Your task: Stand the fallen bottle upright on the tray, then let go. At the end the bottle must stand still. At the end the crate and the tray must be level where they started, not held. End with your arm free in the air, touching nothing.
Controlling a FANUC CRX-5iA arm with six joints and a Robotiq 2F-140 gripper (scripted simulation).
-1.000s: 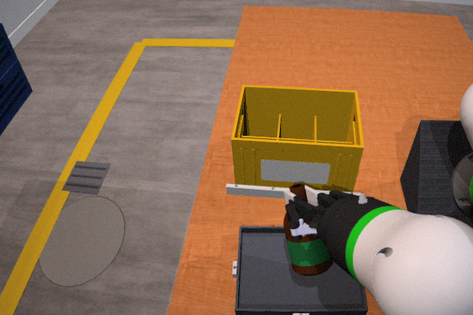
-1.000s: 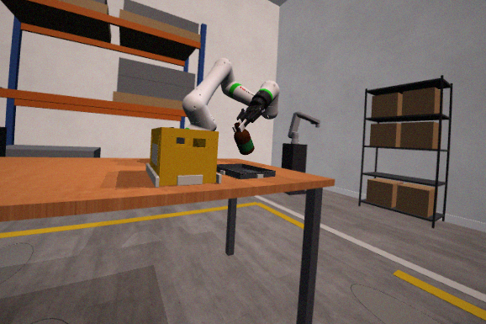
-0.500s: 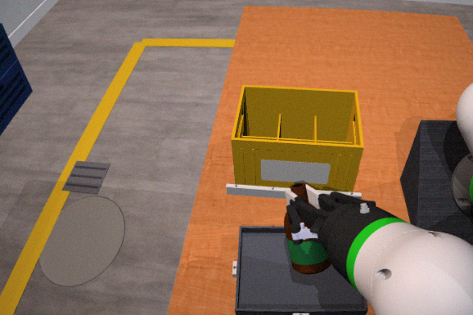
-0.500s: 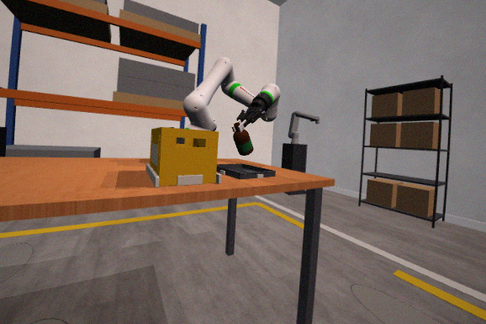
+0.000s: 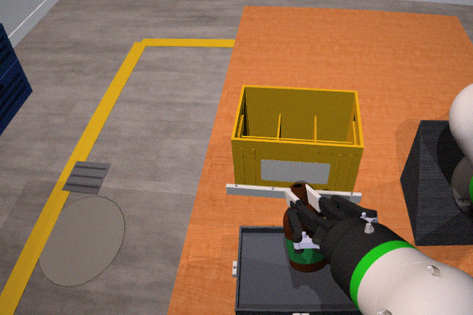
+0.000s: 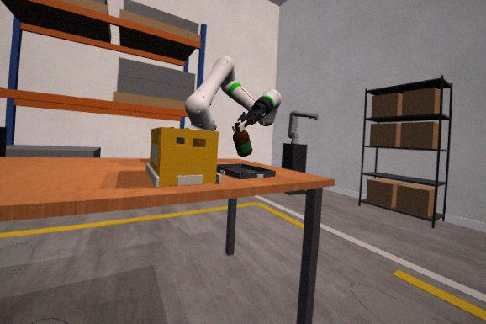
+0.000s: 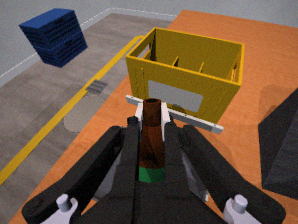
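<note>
The bottle lies 6 cm below my hand, 1 cm to the left of it and 1 cm behind it. The rest, counted from my hand: yellow crate (26 cm to the right, 13 cm below, 4 cm ahead); then tray (20 cm below, 2 cm to the left, 1 cm behind).
</note>
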